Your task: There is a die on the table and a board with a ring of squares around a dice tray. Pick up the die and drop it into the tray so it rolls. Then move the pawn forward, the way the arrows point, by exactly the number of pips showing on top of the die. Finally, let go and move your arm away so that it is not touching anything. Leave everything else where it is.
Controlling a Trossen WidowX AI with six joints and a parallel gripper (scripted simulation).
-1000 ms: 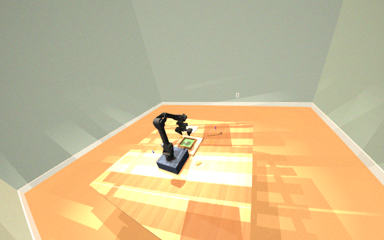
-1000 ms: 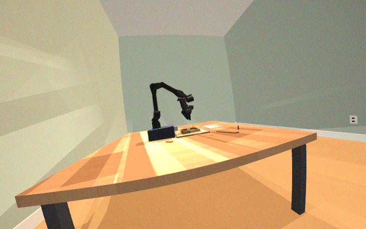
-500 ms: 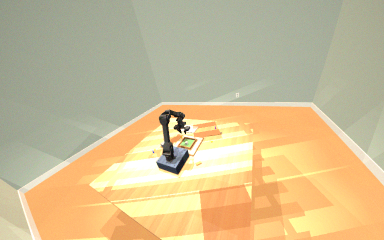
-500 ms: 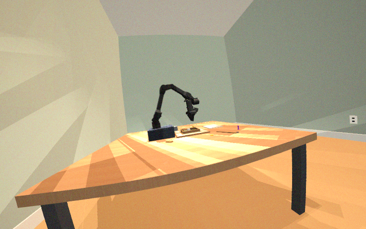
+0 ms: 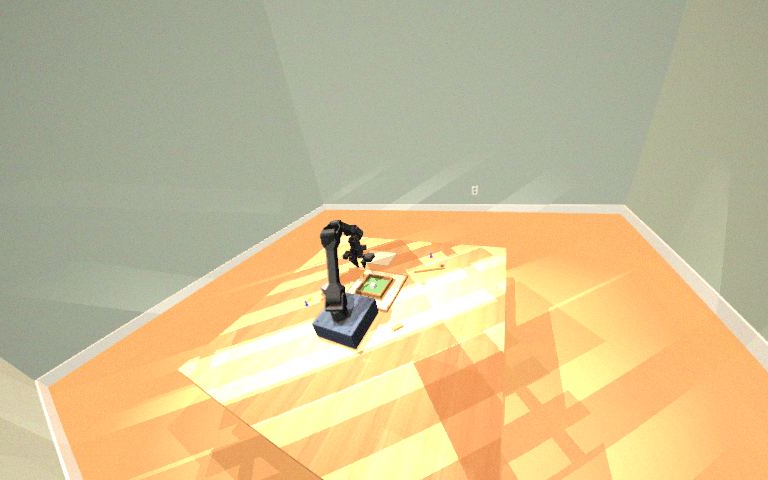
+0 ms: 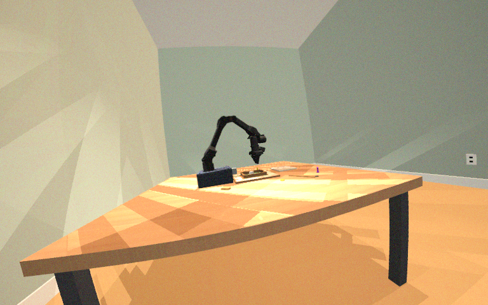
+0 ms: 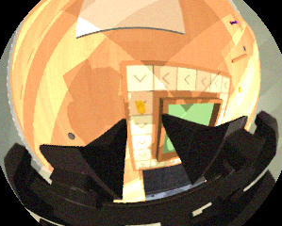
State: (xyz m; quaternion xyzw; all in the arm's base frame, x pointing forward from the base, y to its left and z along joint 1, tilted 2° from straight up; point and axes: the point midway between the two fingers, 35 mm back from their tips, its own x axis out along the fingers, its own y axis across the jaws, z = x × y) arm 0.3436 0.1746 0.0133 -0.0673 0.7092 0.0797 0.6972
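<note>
My gripper tip is 50 mm above the yellow pawn. Round my gripper tip: white die: 60 mm behind, 120 mm to the right, 50 mm below; green dice tray: 50 mm behind, 120 mm to the right, 70 mm below; white sheet: 210 mm ahead, 40 mm to the left, 70 mm below.
</note>
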